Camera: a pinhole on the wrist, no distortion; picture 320 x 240 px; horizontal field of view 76.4 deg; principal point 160.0 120.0 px. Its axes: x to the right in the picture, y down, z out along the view. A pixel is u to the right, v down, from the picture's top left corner.
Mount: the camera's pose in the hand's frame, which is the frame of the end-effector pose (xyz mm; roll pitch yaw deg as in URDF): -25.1 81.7 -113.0 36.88 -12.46 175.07
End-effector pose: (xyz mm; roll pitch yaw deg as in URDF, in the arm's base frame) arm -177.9 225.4 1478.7 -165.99 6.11 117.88
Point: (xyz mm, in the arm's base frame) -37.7 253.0 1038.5
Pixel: 198 191
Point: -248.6 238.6 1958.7
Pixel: behind the camera
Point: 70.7 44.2 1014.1
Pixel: 297 194
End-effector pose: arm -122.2 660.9 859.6 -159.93 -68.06 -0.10
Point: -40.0 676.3 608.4
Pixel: outside the picture
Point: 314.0 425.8 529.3
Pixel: 251 136
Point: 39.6 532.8 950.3
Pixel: 51 167
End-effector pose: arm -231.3 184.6 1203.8 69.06 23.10 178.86
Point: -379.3 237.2 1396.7
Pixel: 144 157
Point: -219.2 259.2 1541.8
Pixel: 288 134
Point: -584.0 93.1 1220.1
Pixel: outside the picture
